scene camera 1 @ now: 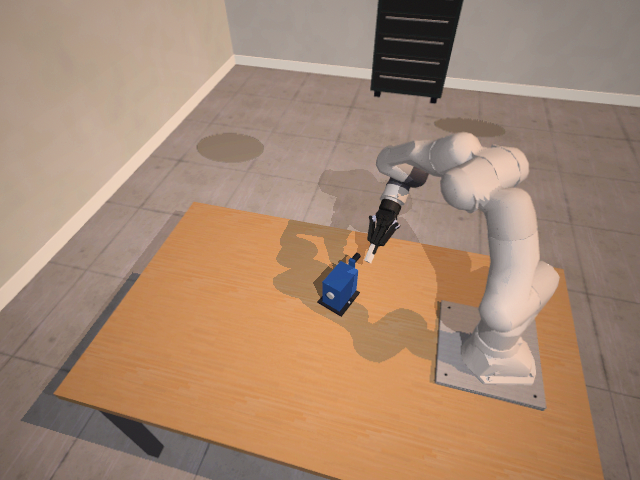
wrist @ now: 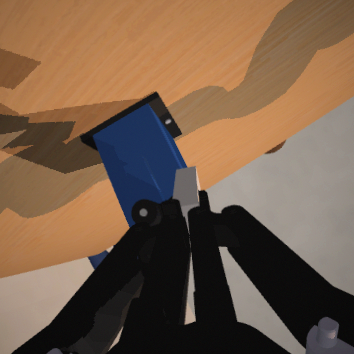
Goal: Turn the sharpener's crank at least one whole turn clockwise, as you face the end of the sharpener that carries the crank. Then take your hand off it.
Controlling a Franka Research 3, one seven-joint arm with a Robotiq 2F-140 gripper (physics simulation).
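The blue sharpener (scene camera 1: 338, 285) (wrist: 131, 155) stands upright on its black base on the table, with a pale round spot on its near end in the scene view. Its crank is at the far end: a short blue arm (scene camera 1: 352, 262) points up and carries a black handle (scene camera 1: 356, 256) (wrist: 144, 212). My gripper (scene camera 1: 370, 253) (wrist: 188, 182) is shut and empty, its pale tips pointing down just right of the handle. A narrow gap shows between them in the scene view. In the wrist view the gripper hides part of the sharpener's crank end; contact cannot be told there.
The wooden table (scene camera 1: 222, 335) (wrist: 100, 40) has its far edge close behind the gripper. The arm's grey mounting plate (scene camera 1: 449, 361) is at the right. A black drawer cabinet (scene camera 1: 413, 50) stands on the floor by the back wall.
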